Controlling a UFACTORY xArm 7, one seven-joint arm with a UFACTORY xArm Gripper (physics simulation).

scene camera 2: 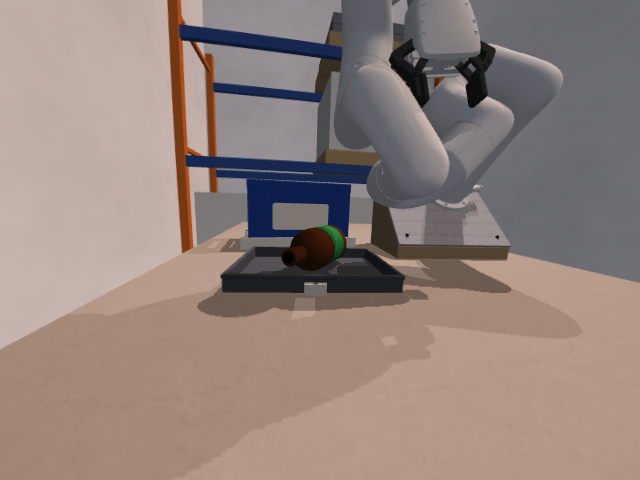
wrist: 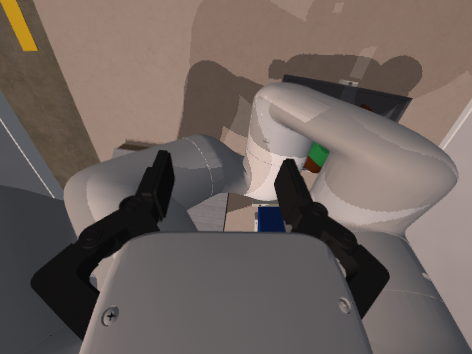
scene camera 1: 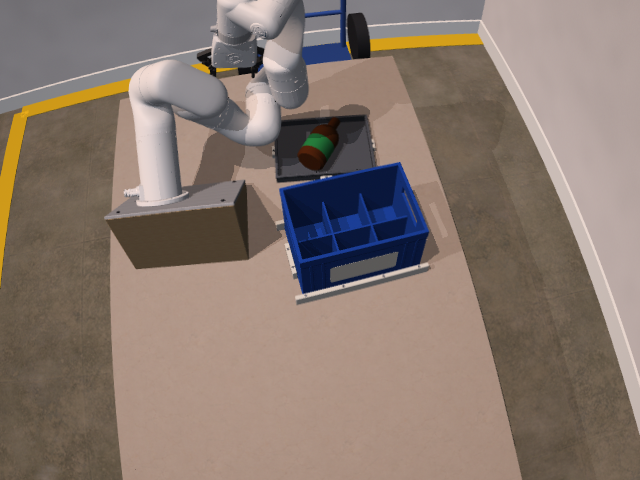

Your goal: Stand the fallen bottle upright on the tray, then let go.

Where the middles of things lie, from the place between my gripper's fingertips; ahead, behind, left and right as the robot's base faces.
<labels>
I see my gripper 24 cm above the brown bottle (scene camera 2: 311, 249), 19 cm short of it and 7 cm to the left of it. From my hand the other things lie so: white rail (scene camera 1: 410, 271): 46 cm to the right, 26 cm below, 21 cm ahead; blue divided crate (scene camera 1: 357, 225): 36 cm to the right, 20 cm ahead, 19 cm below; dark grey tray (scene camera 2: 260, 270): 27 cm below, 20 cm ahead, 6 cm to the right.
</labels>
